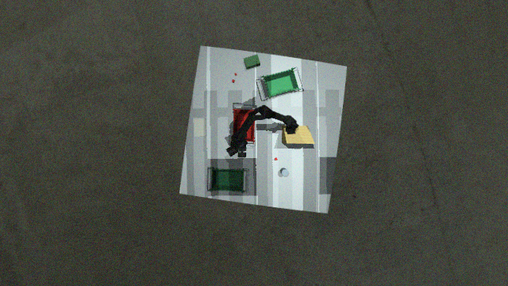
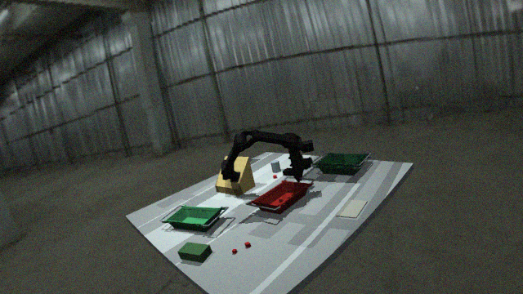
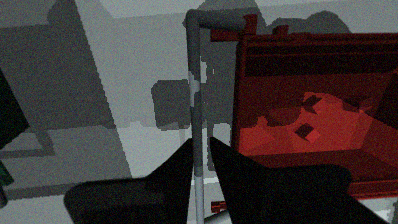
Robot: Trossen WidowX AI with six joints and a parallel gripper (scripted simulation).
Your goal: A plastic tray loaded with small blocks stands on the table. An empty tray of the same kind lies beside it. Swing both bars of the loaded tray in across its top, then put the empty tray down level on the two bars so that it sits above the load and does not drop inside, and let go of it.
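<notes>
Right now my gripper tip is 330 mm past the green tray, 490 mm to the left of it and 10 mm above it. Round my gripper tip: pale flat card: 370 mm ahead, 160 mm to the right, 50 mm below; then dark green box: 100 mm behind, 700 mm to the right, 30 mm below; then grey cylinder: 330 mm behind, 240 mm to the left, 10 mm below.
</notes>
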